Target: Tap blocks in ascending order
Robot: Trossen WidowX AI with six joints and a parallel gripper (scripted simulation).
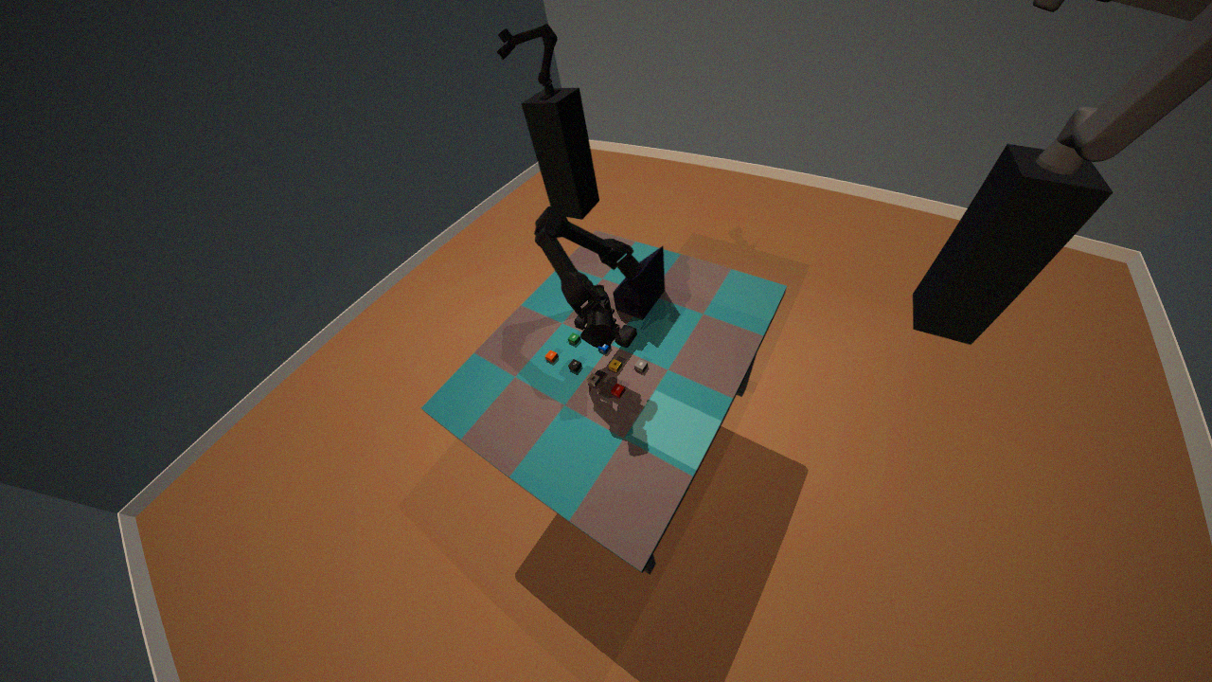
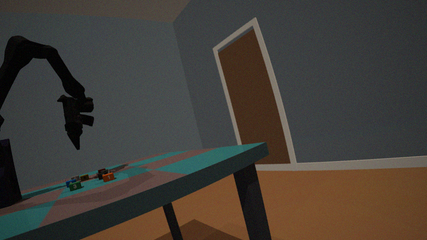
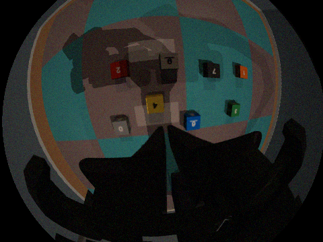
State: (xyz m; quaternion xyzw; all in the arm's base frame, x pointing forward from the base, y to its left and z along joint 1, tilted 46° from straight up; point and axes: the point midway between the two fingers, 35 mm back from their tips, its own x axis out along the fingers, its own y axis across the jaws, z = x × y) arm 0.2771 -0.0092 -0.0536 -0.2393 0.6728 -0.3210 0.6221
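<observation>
The yellow block lies 11 cm below my gripper tip and 1 cm to the left of it. From my gripper tip the other things lie so: white block 11 cm below, 8 cm ahead, 3 cm to the right; blue block 11 cm below, 7 cm to the right, 6 cm behind; grey block 11 cm below, 9 cm to the left, 3 cm behind.
</observation>
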